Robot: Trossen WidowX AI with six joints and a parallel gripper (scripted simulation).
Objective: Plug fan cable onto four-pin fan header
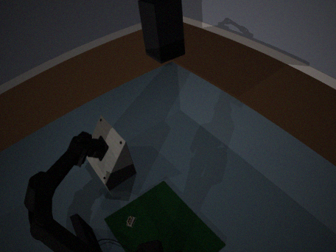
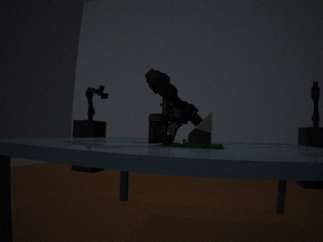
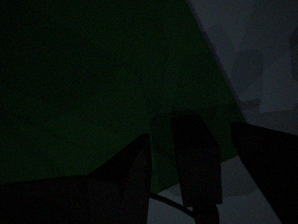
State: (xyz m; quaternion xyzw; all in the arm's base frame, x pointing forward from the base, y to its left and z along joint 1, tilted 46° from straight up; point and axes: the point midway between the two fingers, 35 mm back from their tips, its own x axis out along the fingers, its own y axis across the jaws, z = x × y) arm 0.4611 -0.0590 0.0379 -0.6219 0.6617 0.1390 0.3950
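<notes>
Right now the white four-pin header is 21 cm behind my gripper tip, 3 cm to the left of it and 2 cm below it. Also, from my gripper tip: green board: 12 cm behind, 8 cm to the left, 3 cm below; black fan: 21 cm behind, 11 cm to the right, 4 cm above; black plug: 1 cm to the right, 1 cm above.
</notes>
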